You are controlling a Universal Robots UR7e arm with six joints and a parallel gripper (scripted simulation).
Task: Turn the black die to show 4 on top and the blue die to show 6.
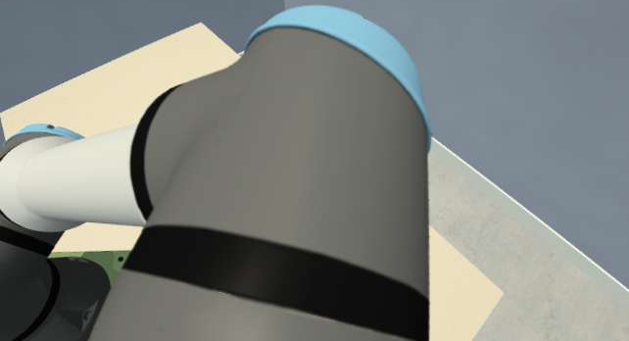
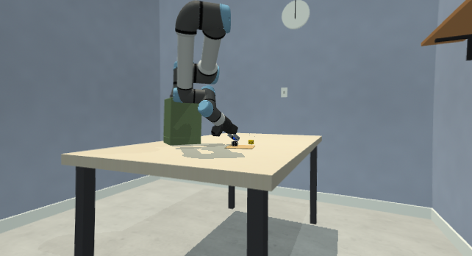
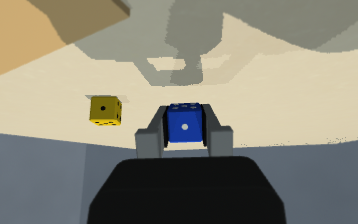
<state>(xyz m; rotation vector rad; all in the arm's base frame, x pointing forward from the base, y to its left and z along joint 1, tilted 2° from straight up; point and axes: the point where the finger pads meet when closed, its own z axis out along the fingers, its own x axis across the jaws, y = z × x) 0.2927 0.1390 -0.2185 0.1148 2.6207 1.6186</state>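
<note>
My hand is 80 mm short of the yellow die, 40 mm to the right of it and 20 mm above it. The rest, counted from my hand: tan mat: 120 mm to the right, 100 mm ahead, 40 mm below; blue die: 10 mm to the left; black die: 120 mm to the right, 70 mm ahead, 20 mm below.
</note>
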